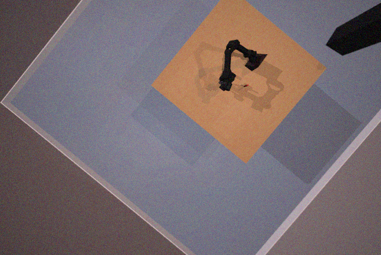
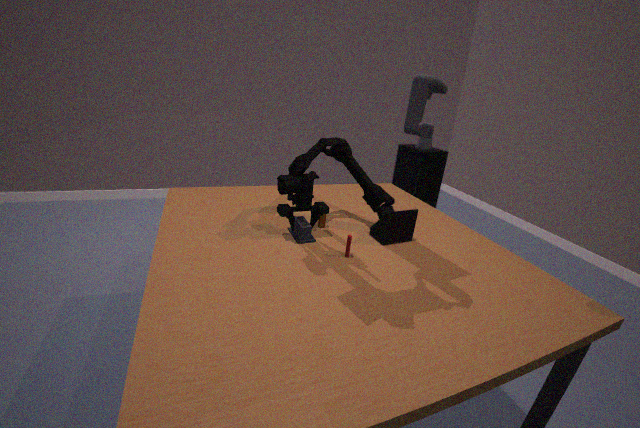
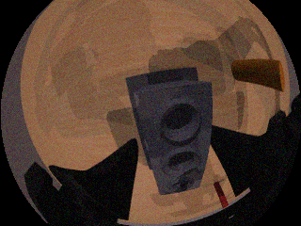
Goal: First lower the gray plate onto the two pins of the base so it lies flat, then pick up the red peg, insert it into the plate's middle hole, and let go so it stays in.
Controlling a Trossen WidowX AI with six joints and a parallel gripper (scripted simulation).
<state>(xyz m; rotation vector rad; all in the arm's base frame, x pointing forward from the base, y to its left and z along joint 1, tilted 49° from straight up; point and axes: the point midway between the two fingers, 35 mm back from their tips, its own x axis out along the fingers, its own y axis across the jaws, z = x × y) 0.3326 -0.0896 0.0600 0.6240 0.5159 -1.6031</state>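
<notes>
The gray plate lies 20 mm above my gripper tip. Also, from my gripper tip: base: 10 mm below; then red peg: 80 mm behind, 190 mm to the left, 20 mm above.
</notes>
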